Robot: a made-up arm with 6 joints.
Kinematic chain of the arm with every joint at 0, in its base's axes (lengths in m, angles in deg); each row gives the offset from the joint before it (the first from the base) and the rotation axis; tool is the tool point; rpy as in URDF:
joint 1: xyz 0 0 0.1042 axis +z
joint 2: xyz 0 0 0 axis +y
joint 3: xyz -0.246 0 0.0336 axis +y
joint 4: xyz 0.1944 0 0.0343 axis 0.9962 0 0.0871
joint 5: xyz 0 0 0 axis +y
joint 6: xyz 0.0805 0 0.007 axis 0.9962 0 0.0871
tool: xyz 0 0 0 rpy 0 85 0
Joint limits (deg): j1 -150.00..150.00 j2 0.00..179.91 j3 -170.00..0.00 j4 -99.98..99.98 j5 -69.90..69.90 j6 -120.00..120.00
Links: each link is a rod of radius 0.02 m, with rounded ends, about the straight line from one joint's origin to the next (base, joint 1, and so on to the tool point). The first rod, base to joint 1, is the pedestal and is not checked.
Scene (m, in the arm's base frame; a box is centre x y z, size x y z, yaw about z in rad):
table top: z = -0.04
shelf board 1: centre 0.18 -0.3 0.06 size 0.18 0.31 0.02 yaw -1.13
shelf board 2: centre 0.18 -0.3 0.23 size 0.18 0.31 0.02 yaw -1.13
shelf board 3: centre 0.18 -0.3 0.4 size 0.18 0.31 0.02 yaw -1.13
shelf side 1: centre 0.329 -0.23 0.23 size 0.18 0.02 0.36 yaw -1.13
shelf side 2: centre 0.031 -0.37 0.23 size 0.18 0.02 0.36 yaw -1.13
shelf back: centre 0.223 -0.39 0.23 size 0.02 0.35 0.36 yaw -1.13
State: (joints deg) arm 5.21 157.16 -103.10 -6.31 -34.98 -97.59
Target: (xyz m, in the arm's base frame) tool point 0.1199 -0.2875 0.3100
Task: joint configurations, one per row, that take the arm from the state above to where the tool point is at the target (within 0.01 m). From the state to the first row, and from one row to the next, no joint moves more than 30 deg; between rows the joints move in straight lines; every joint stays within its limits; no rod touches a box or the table.
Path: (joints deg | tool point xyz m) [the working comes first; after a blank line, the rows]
Joints at the target: -66.20 93.18 -64.84 6.86 -41.03 -97.59
Straight joint move there: touches shelf board 2, shelf side 1.

1: -6.41 129.53 -111.40 -10.07 -23.74 -102.07 | 0.4550 -0.0454 0.2590
2: -18.03 101.89 -119.69 -13.82 -12.51 -106.55 | 0.3097 -0.0964 0.4763
3: -29.64 74.26 -127.99 -17.58 -1.27 -111.04 | 0.0815 -0.0458 0.5970
4: -41.26 46.63 -136.29 -21.34 9.97 -115.52 | -0.1320 0.1090 0.5811
5: -52.88 19.00 -144.58 -25.09 21.20 -120.00 | -0.2462 0.3047 0.4287
6: -56.42 29.60 -117.35 -16.87 5.69 -114.40 | -0.1237 0.1821 0.5312
7: -59.95 40.20 -90.12 -8.65 -9.82 -108.80 | -0.0146 0.0293 0.5324
8: -63.49 50.80 -62.89 -0.43 -25.32 -103.19 | 0.0507 -0.1011 0.4448
9: -67.03 61.40 -35.66 7.79 -40.83 -97.59 | 0.0627 -0.1662 0.3100
10: -66.61 77.29 -50.25 7.33 -40.93 -97.59 | 0.0906 -0.2264 0.3195
11: -66.20 93.18 -64.84 6.86 -41.03 -97.59 | 0.1199 -0.2875 0.3100

